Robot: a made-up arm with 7 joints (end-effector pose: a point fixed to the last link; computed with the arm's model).
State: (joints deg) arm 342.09 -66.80 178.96 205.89 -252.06 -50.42 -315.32
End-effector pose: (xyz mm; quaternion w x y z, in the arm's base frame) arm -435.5 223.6 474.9 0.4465 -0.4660 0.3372 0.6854
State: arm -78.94 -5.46 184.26 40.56 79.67 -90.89 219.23
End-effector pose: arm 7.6 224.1 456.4 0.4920 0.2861 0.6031 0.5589
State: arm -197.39 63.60 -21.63 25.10 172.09 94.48 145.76
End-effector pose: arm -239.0 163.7 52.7 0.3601 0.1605 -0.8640 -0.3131
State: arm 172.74 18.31 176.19 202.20 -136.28 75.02 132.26
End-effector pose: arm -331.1 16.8 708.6 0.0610 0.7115 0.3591 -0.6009
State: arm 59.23 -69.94 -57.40 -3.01 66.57 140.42 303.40
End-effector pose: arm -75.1 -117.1 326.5 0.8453 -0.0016 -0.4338 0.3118
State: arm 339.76 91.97 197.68 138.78 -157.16 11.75 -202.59
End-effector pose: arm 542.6 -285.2 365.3 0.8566 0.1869 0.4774 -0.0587
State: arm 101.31 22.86 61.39 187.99 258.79 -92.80 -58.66
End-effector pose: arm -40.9 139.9 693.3 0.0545 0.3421 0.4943 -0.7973
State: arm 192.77 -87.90 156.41 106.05 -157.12 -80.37 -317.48
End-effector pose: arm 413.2 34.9 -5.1 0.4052 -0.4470 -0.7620 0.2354
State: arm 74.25 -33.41 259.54 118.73 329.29 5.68 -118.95
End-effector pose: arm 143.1 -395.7 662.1 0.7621 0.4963 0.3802 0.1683
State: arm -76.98 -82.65 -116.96 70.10 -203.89 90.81 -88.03
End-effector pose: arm -383.0 322.8 111.7 0.5023 -0.5670 0.1059 0.6442
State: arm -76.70 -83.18 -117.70 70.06 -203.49 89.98 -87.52
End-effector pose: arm -383.0 320.1 103.0 0.4926 -0.5790 0.1030 0.6414
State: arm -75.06 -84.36 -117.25 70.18 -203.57 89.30 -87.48
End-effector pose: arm -392.8 306.6 96.8 0.4738 -0.5871 0.0986 0.6489
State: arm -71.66 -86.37 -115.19 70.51 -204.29 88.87 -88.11
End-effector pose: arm -413.8 278.3 94.3 0.4435 -0.5893 0.0926 0.6690
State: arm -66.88 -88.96 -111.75 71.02 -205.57 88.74 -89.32
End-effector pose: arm -440.4 237.5 96.3 0.4049 -0.5853 0.0872 0.6971
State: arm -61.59 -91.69 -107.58 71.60 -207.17 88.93 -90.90
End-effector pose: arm -464.9 191.7 102.4 0.3651 -0.5767 0.0852 0.7258
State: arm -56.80 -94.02 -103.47 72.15 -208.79 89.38 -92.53
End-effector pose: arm -482.8 150.6 111.4 0.3317 -0.5659 0.0879 0.7497
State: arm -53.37 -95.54 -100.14 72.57 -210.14 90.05 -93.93
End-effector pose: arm -493.2 122.3 121.3 0.3112 -0.5546 0.0943 0.7660
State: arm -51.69 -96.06 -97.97 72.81 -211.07 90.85 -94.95
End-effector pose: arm -498.0 109.7 131.1 0.3054 -0.5435 0.1022 0.7752
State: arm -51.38 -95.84 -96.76 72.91 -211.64 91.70 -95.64
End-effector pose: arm -499.4 109.0 140.4 0.3104 -0.5326 0.1101 0.7796
